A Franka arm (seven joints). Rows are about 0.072 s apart.
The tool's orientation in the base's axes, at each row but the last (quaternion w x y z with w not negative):
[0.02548, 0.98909, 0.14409, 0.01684]
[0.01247, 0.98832, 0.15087, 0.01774]
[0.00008, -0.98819, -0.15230, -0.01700]
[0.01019, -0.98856, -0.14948, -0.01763]
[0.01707, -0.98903, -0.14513, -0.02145]
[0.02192, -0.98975, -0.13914, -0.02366]
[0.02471, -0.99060, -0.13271, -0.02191]
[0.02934, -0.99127, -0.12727, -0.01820]
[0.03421, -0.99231, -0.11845, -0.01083]
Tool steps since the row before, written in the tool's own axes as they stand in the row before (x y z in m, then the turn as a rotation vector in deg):
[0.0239, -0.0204, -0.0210, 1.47, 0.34, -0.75]
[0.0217, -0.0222, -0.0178, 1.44, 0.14, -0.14]
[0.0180, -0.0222, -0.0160, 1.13, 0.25, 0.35]
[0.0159, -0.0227, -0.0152, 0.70, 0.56, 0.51]
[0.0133, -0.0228, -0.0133, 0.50, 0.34, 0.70]
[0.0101, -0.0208, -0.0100, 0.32, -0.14, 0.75]
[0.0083, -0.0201, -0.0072, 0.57, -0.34, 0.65]
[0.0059, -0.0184, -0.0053, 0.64, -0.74, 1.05]
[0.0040, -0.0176, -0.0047, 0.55, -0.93, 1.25]
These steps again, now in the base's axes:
[0.0162, 0.0273, 0.0205, 1.47, 0.13, 0.81]
[0.0134, 0.0280, 0.0178, 1.41, 0.30, 0.19]
[0.0099, 0.0265, 0.0165, 1.16, 0.10, -0.31]
[0.0080, 0.0260, 0.0161, 0.85, -0.32, -0.49]
[0.0057, 0.0251, 0.0145, 0.60, -0.15, -0.68]
[0.0035, 0.0222, 0.0113, 0.30, 0.26, -0.73]
[0.0024, 0.0211, 0.0085, 0.48, 0.51, -0.61]
[0.0009, 0.0189, 0.0065, 0.46, 0.94, -0.98]
[-0.0003, 0.0177, 0.0060, 0.33, 1.12, -1.17]

